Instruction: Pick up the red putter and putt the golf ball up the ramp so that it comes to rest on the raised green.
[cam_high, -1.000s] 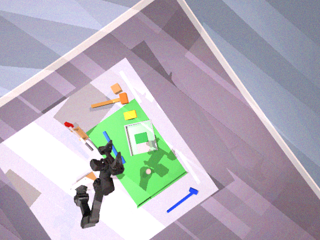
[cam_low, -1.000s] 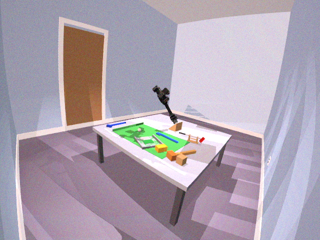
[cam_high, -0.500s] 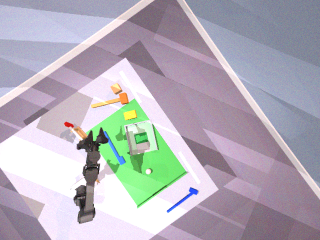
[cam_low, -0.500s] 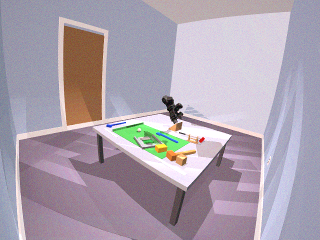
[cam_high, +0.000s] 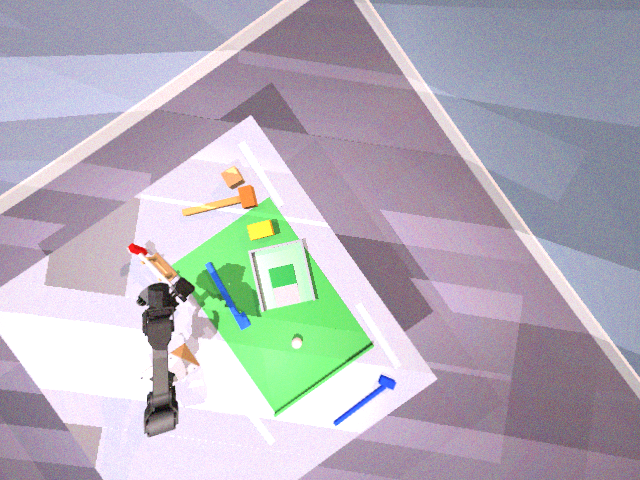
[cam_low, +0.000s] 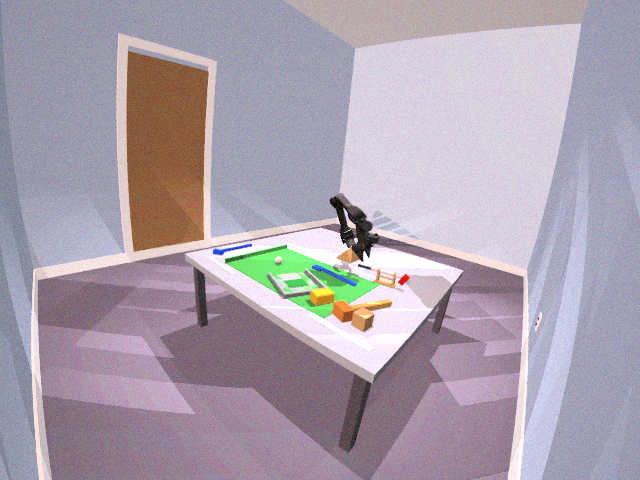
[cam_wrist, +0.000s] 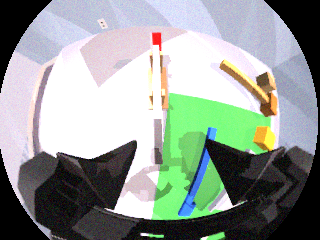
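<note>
Now: gripper tip 4 cm past the wooden rack, 12 cm to the right of it and 7 cm above it. From my gripper tip the other things lie so: wooden block (40 cm ahead, 25 cm to the left, 8 cm below); yellow block (37 cm ahead, 2 cm to the left, 8 cm below); green mat (24 cm ahead, 26 cm to the right, 11 cm below).
</note>
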